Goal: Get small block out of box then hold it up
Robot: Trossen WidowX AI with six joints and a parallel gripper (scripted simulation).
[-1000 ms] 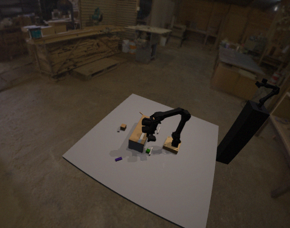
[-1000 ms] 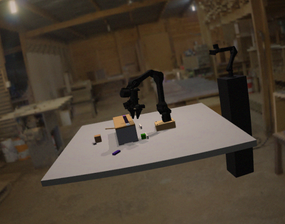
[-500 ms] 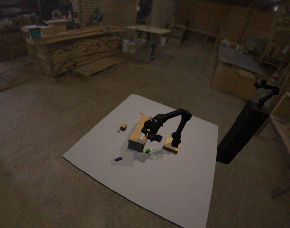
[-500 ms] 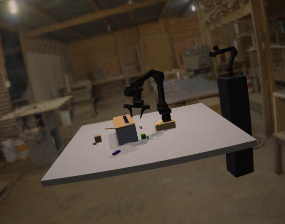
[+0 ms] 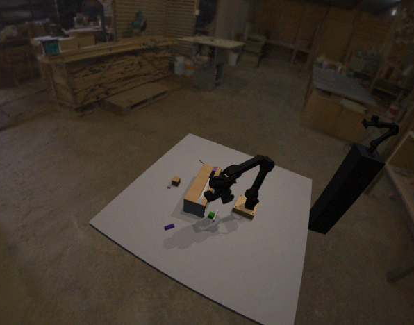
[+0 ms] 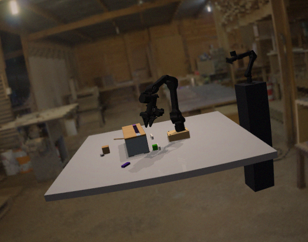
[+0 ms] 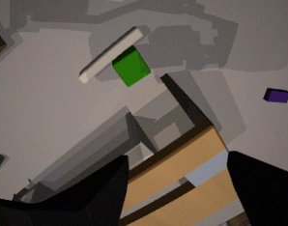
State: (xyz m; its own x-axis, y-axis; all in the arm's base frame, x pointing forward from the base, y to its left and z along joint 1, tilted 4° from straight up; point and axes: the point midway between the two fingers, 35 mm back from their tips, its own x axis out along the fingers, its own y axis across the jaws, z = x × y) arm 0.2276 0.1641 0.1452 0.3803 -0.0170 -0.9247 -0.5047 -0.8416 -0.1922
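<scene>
Right now my gripper tip is 15 cm above the block and 2 cm past it. Also, from my gripper tip: thin wooden stick 49 cm to the right, 19 cm ahead, 16 cm below.
</scene>
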